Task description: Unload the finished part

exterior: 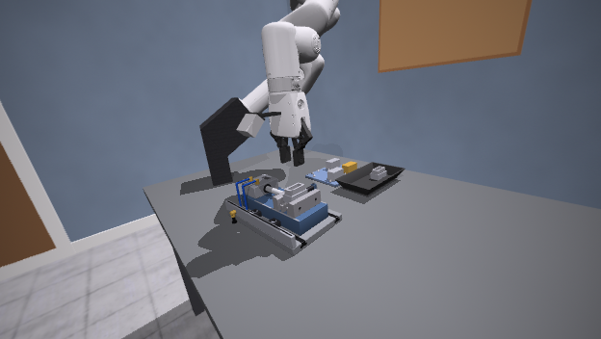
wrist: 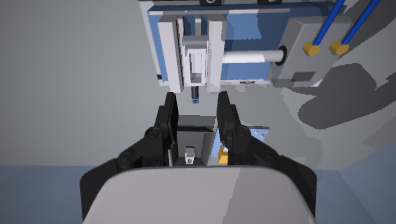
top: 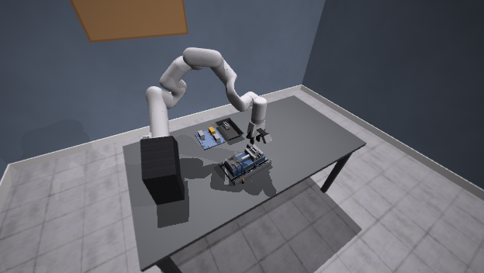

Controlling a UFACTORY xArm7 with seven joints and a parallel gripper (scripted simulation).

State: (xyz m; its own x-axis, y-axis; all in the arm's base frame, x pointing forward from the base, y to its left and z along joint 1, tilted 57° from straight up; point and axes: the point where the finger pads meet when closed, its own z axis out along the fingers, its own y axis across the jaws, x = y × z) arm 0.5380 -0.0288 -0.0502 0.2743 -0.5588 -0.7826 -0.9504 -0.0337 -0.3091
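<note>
Now: the steel rod 120 mm below my hand, 80 mm behind it and 20 mm to the right of it. From my hand the other things lie so: brass block: 360 mm to the left, 210 mm behind, 170 mm below; then vise: 160 mm below, 60 mm behind, 20 mm to the right.
</note>
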